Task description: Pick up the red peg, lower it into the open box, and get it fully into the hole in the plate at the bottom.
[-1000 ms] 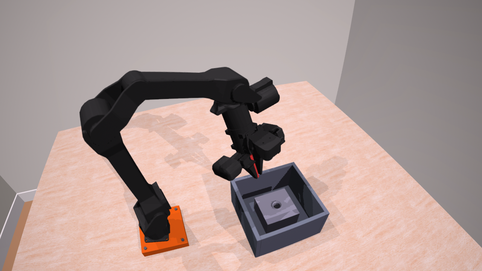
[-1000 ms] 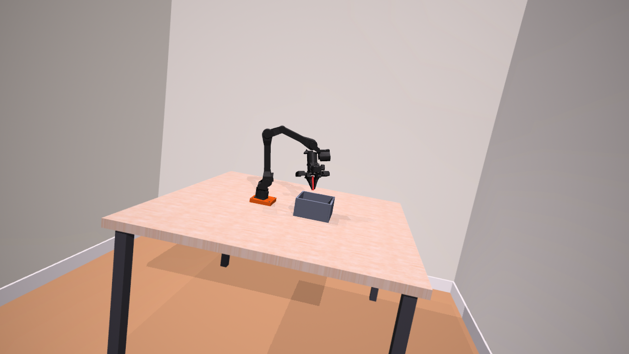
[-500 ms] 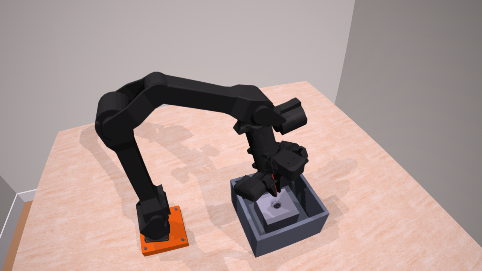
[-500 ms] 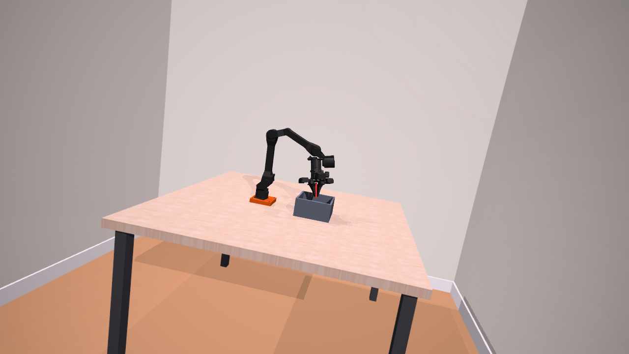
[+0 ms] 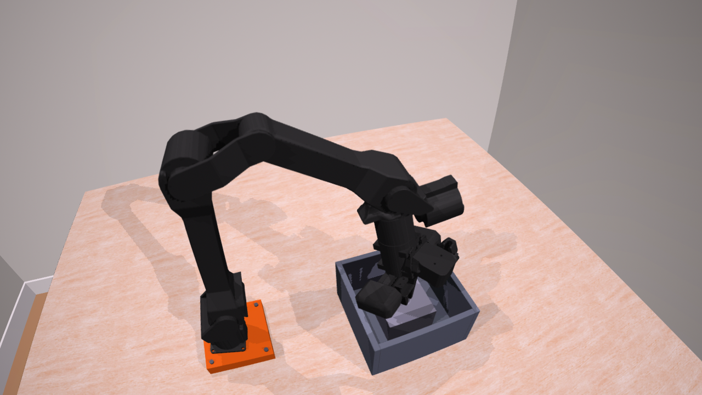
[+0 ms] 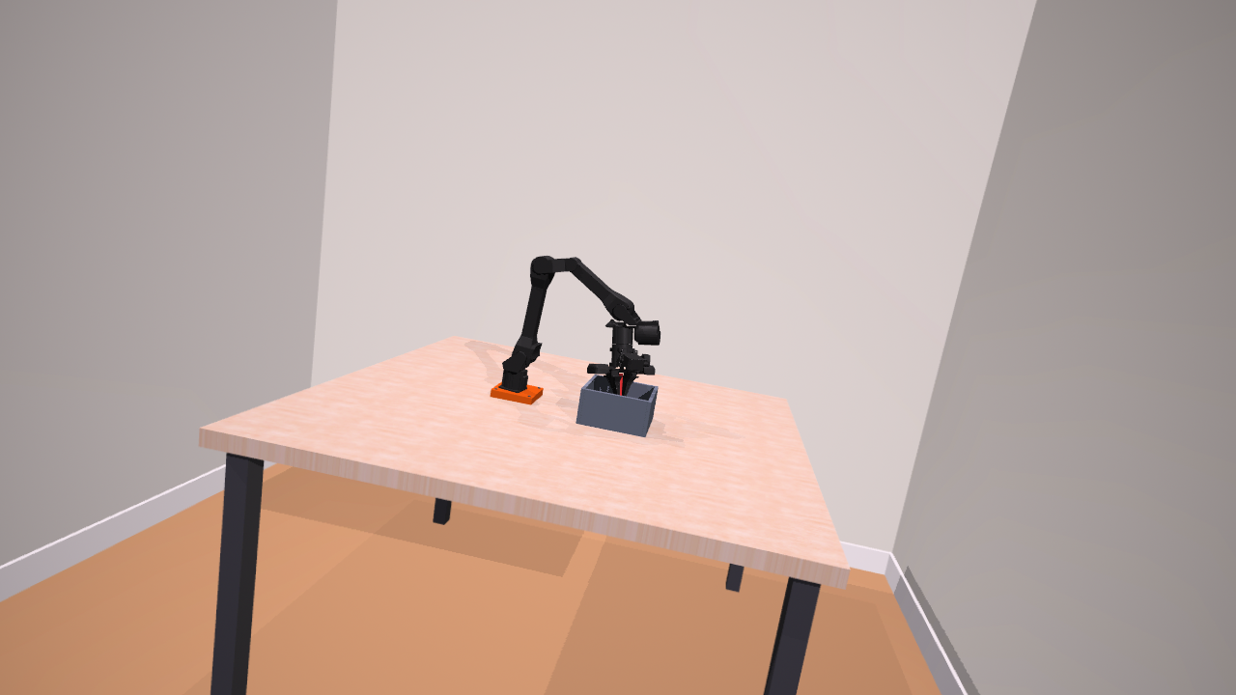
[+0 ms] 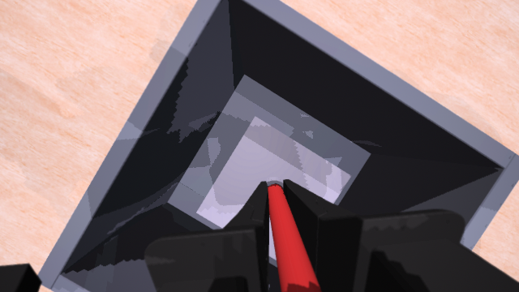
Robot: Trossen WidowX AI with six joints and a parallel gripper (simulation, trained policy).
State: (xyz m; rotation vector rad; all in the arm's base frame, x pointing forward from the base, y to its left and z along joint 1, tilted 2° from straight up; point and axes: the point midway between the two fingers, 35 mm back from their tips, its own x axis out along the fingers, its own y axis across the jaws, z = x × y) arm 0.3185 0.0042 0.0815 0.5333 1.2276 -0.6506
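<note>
My gripper tip is now 3 cm below the red peg, 1 cm to the right of it and 1 cm past it. From my gripper tip the other things lie so: plate 2 cm below, 1 cm to the left; grey box 4 cm below, 1 cm to the left.
</note>
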